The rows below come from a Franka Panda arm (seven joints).
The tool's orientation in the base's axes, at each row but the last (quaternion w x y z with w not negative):
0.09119 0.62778 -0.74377 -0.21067
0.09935 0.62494 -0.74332 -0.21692
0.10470 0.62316 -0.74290 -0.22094
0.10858 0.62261 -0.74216 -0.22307
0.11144 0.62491 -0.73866 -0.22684
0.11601 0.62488 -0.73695 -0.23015
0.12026 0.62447 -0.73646 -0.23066
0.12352 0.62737 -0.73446 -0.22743
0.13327 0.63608 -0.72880 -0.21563
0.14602 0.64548 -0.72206 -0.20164
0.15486 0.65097 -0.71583 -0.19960
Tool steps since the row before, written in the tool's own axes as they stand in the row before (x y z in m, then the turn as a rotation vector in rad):
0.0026 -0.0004 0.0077 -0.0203 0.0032 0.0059
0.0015 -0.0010 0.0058 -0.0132 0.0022 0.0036
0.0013 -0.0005 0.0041 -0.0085 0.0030 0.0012
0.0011 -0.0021 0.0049 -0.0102 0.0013 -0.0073
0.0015 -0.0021 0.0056 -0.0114 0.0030 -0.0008
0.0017 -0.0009 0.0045 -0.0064 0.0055 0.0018
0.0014 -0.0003 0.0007 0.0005 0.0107 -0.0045
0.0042 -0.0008 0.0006 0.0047 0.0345 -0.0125
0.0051 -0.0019 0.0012 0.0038 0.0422 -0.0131
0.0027 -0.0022 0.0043 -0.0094 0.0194 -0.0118
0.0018 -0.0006 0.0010 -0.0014 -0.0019 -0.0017
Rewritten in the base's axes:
-0.0032 -0.0010 -0.0074 -0.0013 0.0213 -0.0013
-0.0018 -0.0004 -0.0058 -0.0008 0.0138 -0.0006
-0.0016 -0.0005 -0.0040 -0.0014 0.0089 0.0013
-0.0005 -0.0004 -0.0054 0.0041 0.0087 0.0082
-0.0010 -0.0006 -0.0061 0.0000 0.0113 0.0035
-0.0016 -0.0009 -0.0045 -0.0044 0.0072 0.0018
-0.0003 -0.0013 -0.0009 -0.0073 -0.0001 0.0091
-0.0004 -0.0041 -0.0013 -0.0249 -0.0031 0.0272
0.0003 -0.0050 -0.0024 -0.0312 -0.0015 0.0315
-0.0004 -0.0024 -0.0050 -0.0102 0.0098 0.0201
-0.0001 -0.0017 -0.0012 0.0026 0.0011 0.0006

